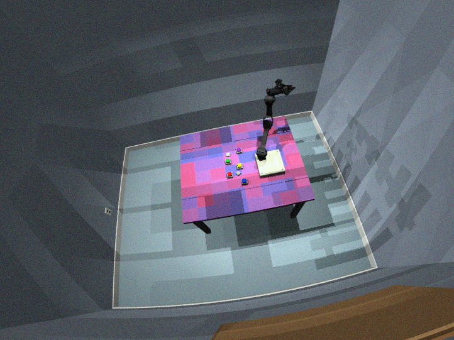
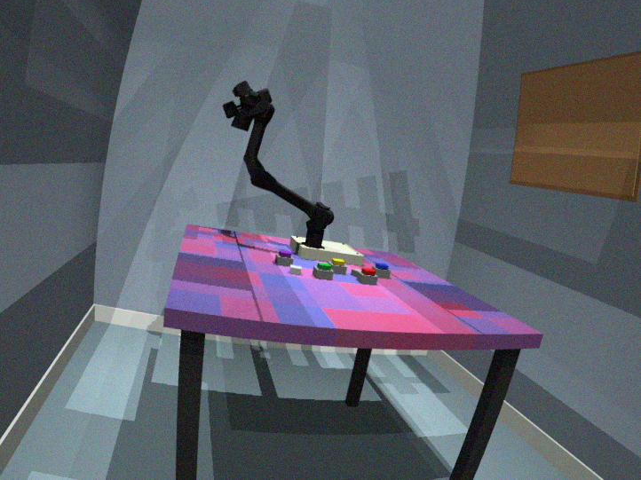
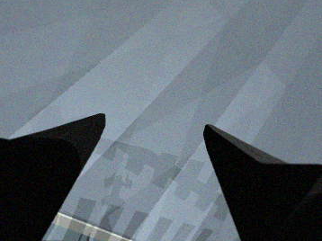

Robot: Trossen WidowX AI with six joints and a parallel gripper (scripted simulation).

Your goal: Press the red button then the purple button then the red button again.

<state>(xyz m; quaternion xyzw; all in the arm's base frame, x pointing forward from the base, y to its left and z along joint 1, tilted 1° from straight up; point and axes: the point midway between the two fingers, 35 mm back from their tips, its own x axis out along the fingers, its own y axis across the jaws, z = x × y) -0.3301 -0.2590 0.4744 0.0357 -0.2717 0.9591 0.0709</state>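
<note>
The red button lies 680 mm ahead of my gripper tip, 490 mm below it and 310 mm to the left of it. Round my gripper tip: green button: 650 mm ahead, 490 mm below, 180 mm to the left; then yellow button: 570 mm ahead, 490 mm below, 260 mm to the left; then purple button: 530 mm ahead, 490 mm below, 100 mm to the left.
</note>
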